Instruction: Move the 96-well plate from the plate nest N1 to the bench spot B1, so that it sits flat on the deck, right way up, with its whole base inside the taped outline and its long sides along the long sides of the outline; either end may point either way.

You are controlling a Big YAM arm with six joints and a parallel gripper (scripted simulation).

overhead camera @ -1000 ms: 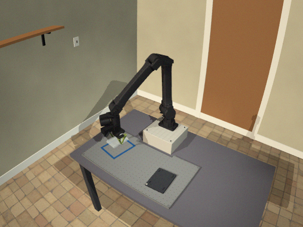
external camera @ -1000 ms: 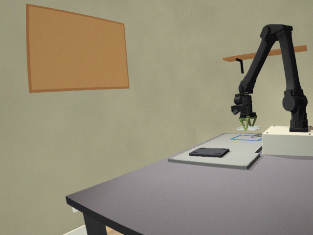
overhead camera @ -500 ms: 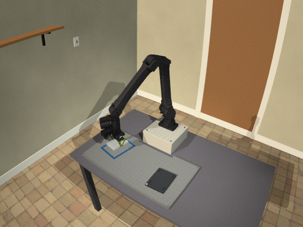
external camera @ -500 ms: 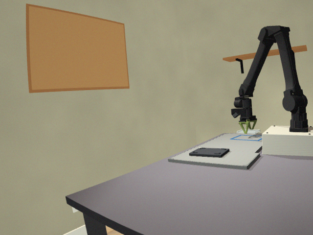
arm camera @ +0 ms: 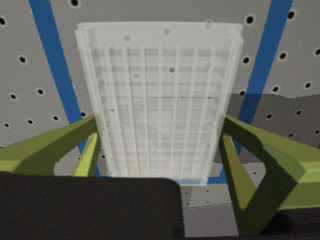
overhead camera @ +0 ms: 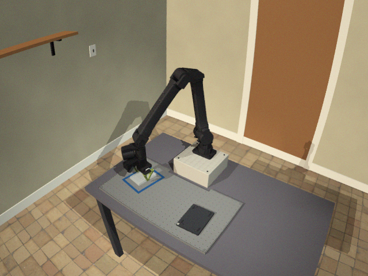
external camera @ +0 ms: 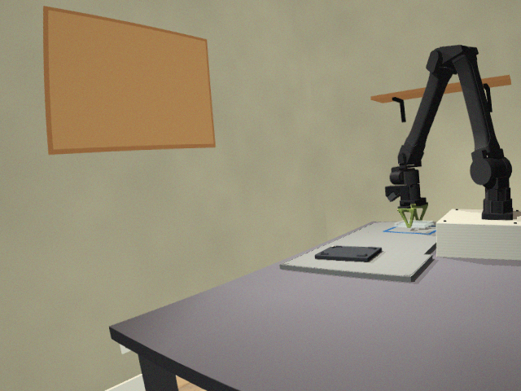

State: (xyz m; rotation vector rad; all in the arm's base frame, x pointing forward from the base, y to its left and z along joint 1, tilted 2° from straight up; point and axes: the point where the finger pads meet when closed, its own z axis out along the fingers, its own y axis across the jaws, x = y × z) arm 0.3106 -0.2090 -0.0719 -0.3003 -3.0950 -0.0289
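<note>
Right now the 96-well plate is right at my hand. Round my hand: black plate nest (90 mm ahead, 400 mm to the left, 20 mm below).
</note>
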